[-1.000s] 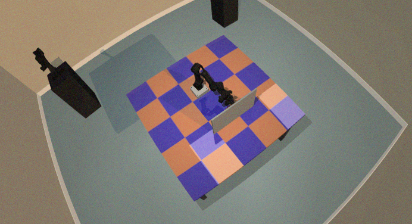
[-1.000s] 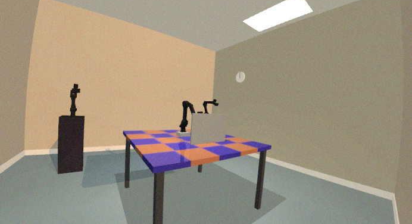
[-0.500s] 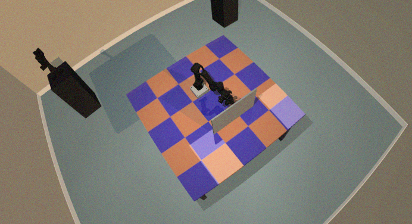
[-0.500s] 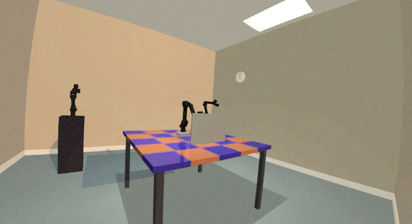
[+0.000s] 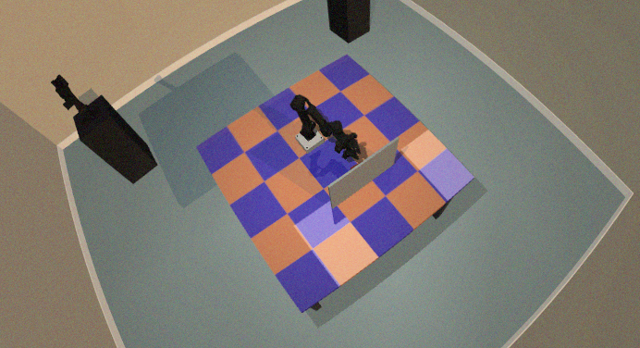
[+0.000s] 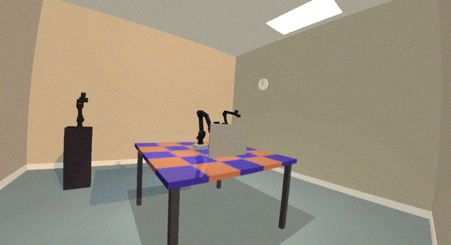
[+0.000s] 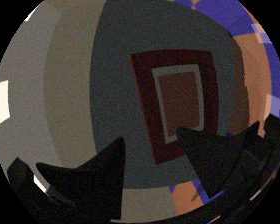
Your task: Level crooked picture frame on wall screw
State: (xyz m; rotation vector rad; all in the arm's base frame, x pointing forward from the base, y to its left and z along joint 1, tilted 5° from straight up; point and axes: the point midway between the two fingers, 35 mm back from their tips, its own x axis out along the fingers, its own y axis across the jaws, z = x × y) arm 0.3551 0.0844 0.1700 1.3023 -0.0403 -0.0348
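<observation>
Right now my gripper tip is 6 cm above the picture frame, 5 cm short of it and 3 cm to the left of it. Also, from my gripper tip: grey wall panel 7 cm below, 7 cm ahead, 3 cm to the right.
</observation>
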